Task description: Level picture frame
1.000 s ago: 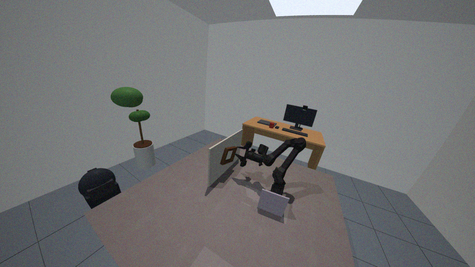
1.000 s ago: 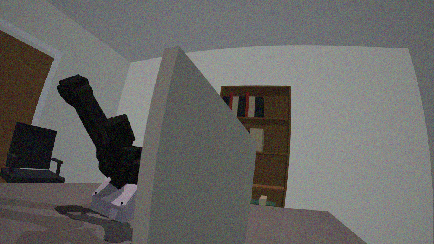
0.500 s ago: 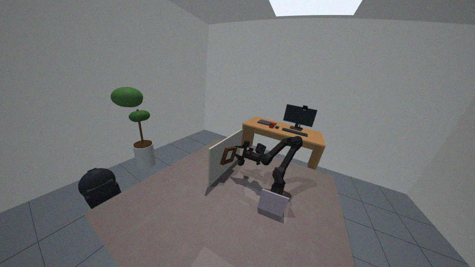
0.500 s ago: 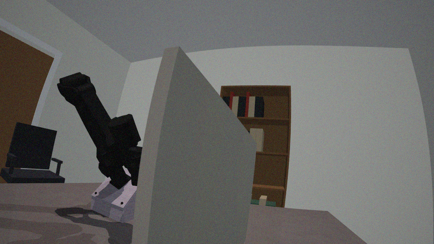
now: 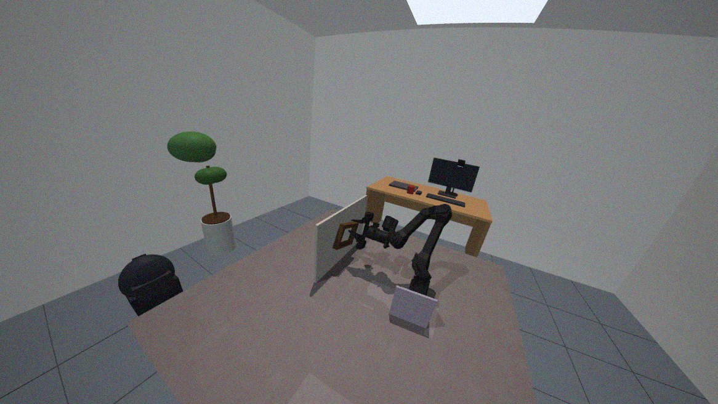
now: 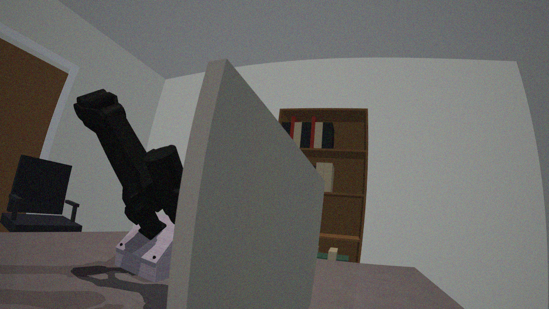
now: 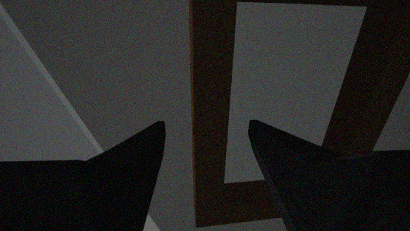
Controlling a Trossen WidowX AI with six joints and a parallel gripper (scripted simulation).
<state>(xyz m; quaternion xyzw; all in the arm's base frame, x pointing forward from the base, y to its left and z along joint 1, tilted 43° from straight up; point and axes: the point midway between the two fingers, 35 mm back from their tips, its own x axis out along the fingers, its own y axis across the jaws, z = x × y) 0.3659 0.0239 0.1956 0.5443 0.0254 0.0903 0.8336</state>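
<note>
My gripper tip is now 1 cm short of the brown wooden picture frame, 2 cm to the right of it and 5 cm above it. Round my gripper tip: wall panel 3 cm ahead, 6 cm below.
</note>
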